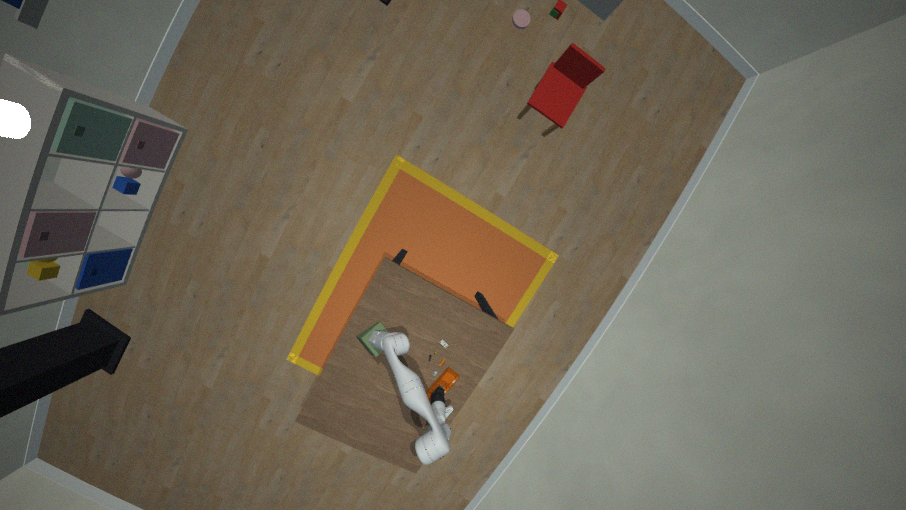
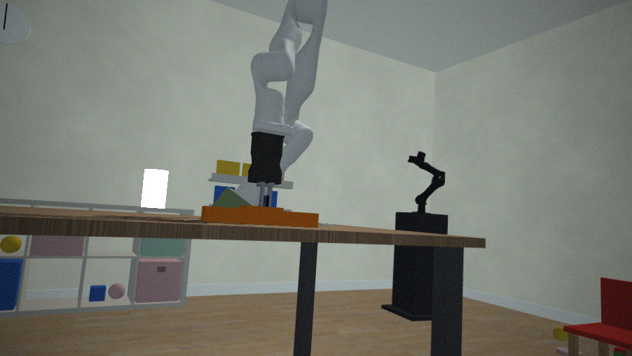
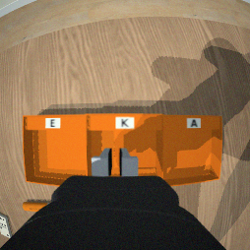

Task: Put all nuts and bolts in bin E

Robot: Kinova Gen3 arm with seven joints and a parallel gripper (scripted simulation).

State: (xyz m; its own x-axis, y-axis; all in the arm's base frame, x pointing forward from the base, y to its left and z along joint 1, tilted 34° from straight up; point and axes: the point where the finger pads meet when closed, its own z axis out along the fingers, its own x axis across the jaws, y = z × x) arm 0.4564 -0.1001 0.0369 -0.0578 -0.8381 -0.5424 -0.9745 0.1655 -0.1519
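The orange bin lies 1 cm to the right of my hand and 3 cm below it. Also, from my hand: orange marker: 8 cm behind, 12 cm to the left, 4 cm below; dark bolt: 16 cm behind, 11 cm to the left, 4 cm below; white sharpener-like piece: 7 cm behind, 4 cm to the left, 4 cm below.
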